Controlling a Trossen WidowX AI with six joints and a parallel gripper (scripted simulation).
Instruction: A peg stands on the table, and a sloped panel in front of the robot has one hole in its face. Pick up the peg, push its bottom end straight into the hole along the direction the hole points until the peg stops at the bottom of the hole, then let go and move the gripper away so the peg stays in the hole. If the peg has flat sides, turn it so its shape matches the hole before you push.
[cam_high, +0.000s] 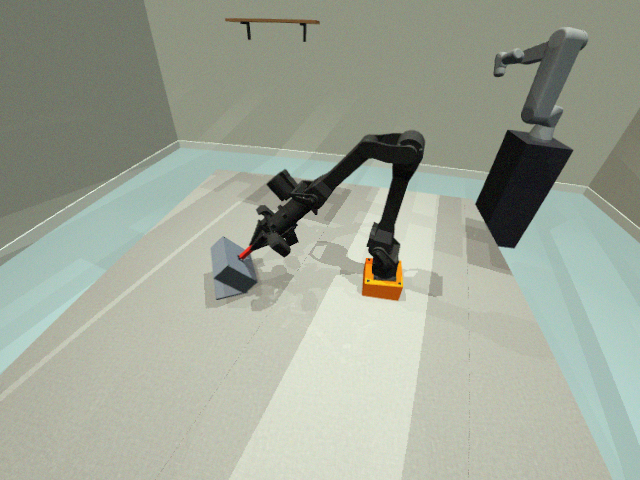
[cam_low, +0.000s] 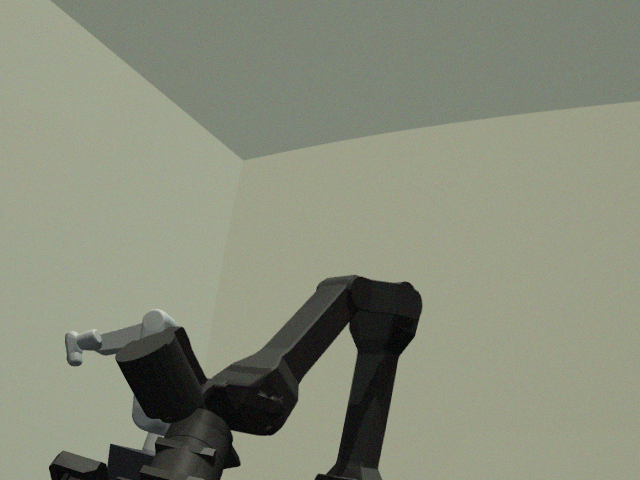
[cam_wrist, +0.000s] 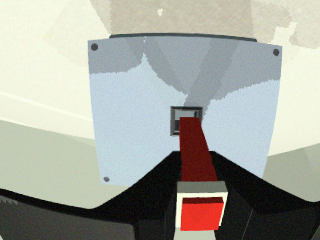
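My gripper tip is now 50 mm short of the sloped panel, 30 mm to the right of it and 50 mm above it. Also, from my gripper tip: red square peg (10 mm behind, 10 mm to the right, 10 mm above).
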